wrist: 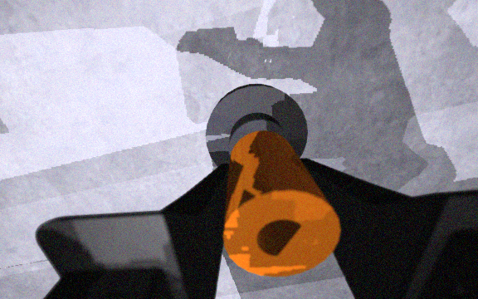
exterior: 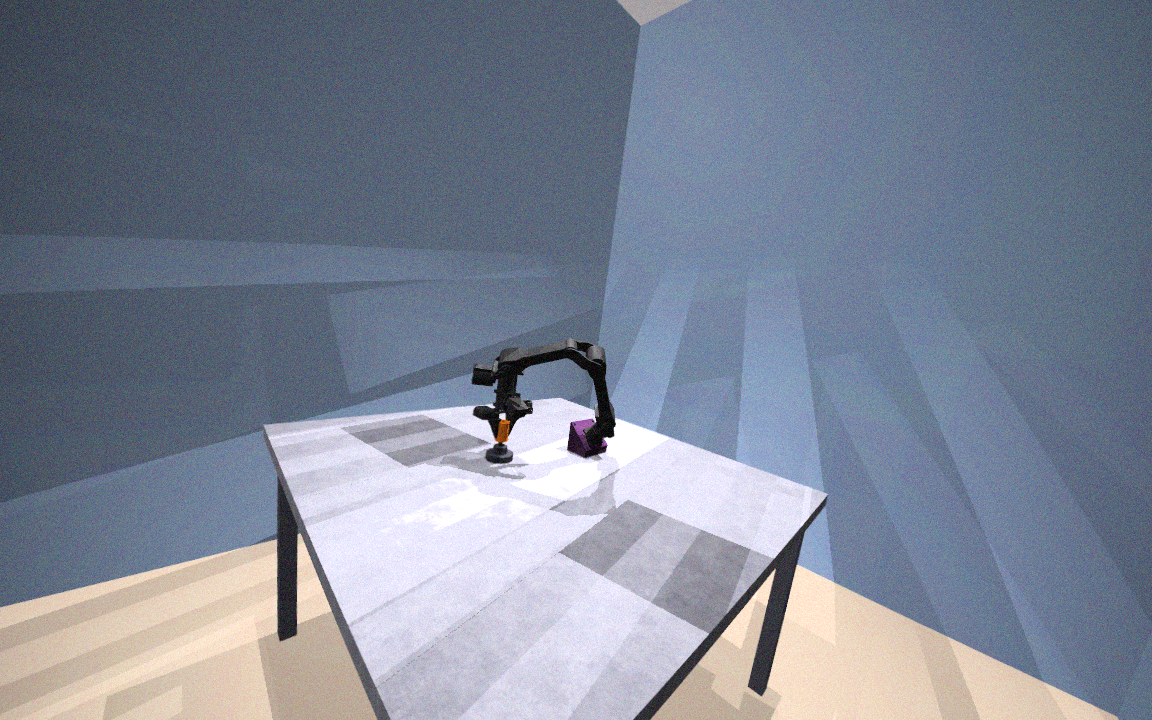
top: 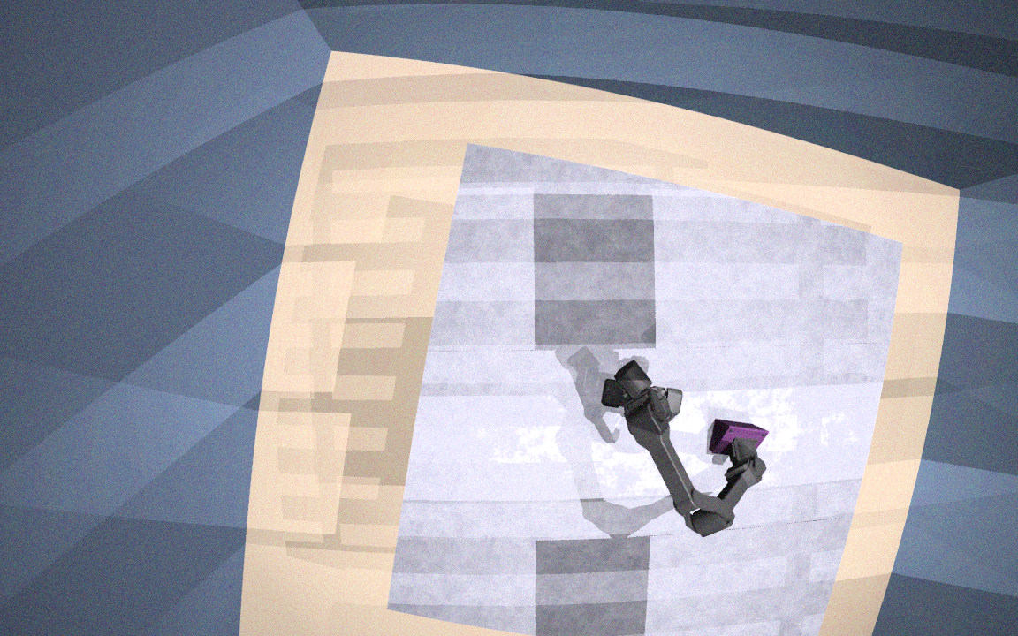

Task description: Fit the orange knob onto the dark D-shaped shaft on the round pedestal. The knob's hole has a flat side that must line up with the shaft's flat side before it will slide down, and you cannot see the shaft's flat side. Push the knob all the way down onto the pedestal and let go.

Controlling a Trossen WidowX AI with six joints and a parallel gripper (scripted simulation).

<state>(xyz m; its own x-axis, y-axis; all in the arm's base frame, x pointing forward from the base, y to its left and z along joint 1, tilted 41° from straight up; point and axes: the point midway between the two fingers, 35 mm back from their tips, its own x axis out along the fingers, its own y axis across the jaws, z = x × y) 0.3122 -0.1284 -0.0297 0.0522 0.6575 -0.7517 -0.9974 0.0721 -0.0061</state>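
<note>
The orange knob lies 20 mm above my gripper tip. From my gripper tip the other things lie so: short shaft 40 mm below.
</note>
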